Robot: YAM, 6 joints.
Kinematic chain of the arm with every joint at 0, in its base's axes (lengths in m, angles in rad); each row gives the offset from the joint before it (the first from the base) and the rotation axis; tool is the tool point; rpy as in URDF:
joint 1: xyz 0 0 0.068 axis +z
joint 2: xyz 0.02 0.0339 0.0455 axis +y
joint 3: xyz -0.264 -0.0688 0 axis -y
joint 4: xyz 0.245 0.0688 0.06 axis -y
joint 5: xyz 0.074 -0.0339 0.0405 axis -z
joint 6: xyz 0.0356 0 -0.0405 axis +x
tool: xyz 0 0 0 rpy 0 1.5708 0
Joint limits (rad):
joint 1: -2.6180..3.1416
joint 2: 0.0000..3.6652
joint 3: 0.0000..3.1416
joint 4: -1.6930..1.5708
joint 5: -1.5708..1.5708
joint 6: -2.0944..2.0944
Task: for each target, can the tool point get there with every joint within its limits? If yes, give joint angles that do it. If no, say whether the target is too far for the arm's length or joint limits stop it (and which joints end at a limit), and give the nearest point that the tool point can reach.
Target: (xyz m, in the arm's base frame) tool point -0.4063 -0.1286 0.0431
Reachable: no: joint limits stop it (at a limit: joint 1) | nearest point -0.3782 -0.1773 0.0431 | short by 0.056 m
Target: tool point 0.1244 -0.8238 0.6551
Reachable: no: too far | nearest point 0.0808 -0.5348 0.4604 | short by 0.351 m
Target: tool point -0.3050 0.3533 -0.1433
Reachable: yes | joints 2.3522 3.1735 2.2442 -0.7872 1.1396 0.4496
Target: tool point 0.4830 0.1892 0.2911
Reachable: yes | joints 0.3353 2.2515 1.7059 1.0307 -0.5888 0.1480
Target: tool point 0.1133 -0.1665 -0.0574
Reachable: yes | joints -0.8468 2.8095 1.1135 -1.3806 0.7955 0.8793
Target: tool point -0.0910 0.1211 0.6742
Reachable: yes | joints -0.7228 1.0458 2.6306 -0.3154 -1.0327 -0.0449
